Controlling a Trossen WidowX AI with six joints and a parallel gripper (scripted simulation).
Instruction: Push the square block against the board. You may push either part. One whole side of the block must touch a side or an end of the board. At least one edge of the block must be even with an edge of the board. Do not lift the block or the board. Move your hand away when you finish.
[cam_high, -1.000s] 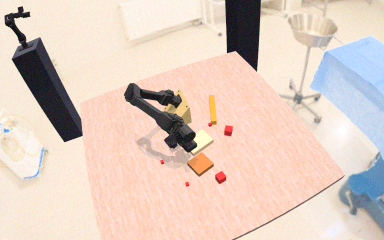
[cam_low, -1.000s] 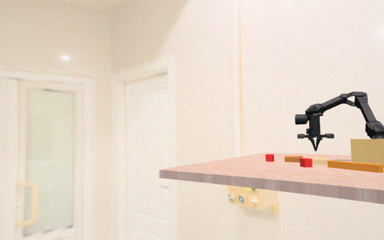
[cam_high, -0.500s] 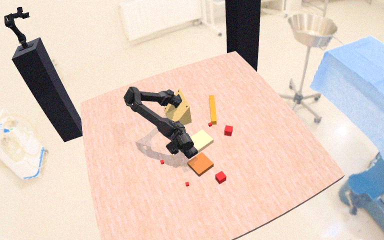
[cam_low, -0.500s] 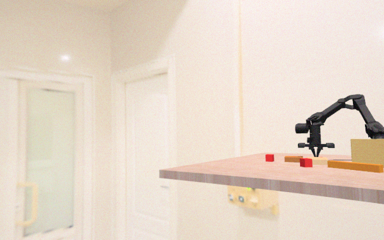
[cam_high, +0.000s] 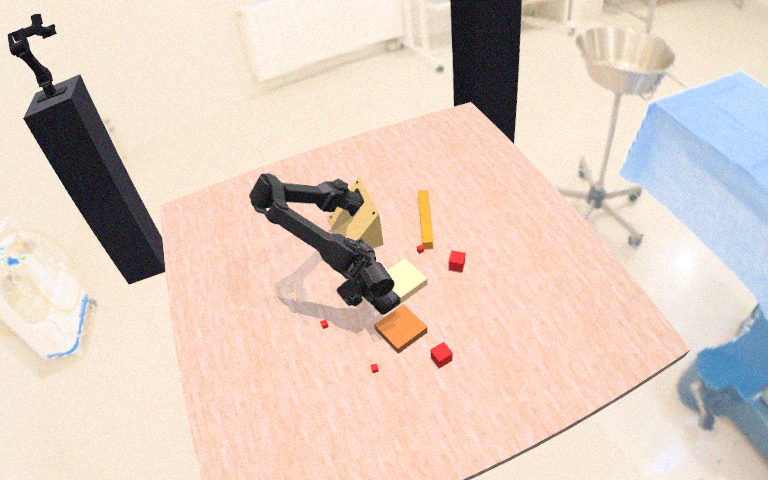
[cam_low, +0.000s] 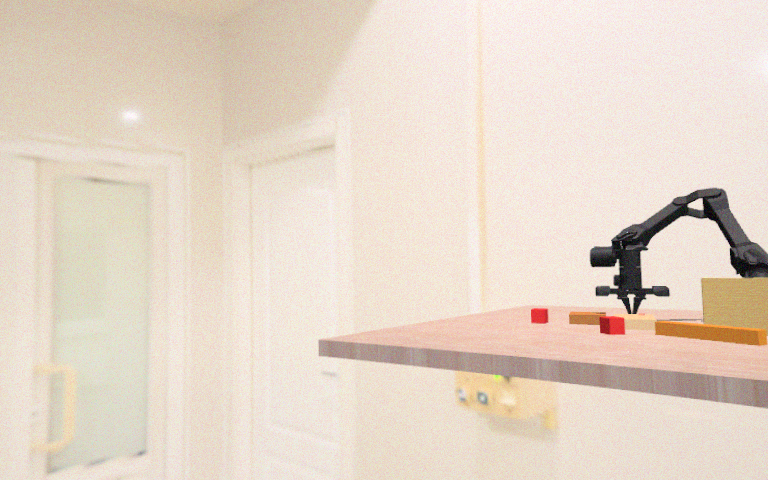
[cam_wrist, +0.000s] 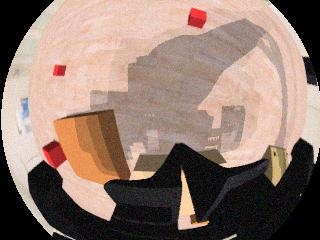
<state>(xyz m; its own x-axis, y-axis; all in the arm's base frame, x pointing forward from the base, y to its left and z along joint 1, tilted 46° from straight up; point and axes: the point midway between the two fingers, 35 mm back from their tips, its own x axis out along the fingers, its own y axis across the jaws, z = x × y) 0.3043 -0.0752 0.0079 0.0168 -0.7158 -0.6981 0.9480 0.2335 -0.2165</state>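
My gripper tip is 80 mm to the right of the tan board, 30 mm past it and 10 mm below it. The rest, counted from my gripper tip: long orange bar: 250 mm to the left, 230 mm behind, 10 mm above; orange square block: 110 mm ahead, 40 mm to the left, 10 mm above.
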